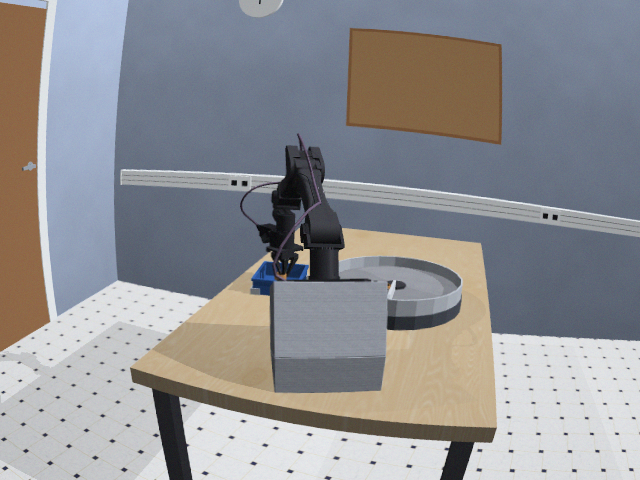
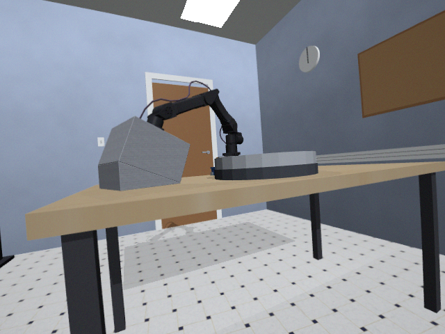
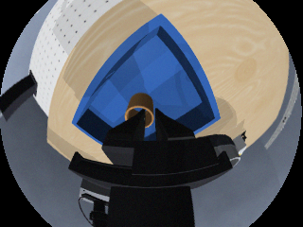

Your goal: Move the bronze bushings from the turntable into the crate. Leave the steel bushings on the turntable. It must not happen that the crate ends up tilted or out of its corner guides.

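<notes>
The blue crate is 10 mm behind my hand, 10 mm to the left of it and 10 mm below it. Round my hand: grey turntable (20 mm behind, 350 mm to the right, 20 mm above).
</notes>
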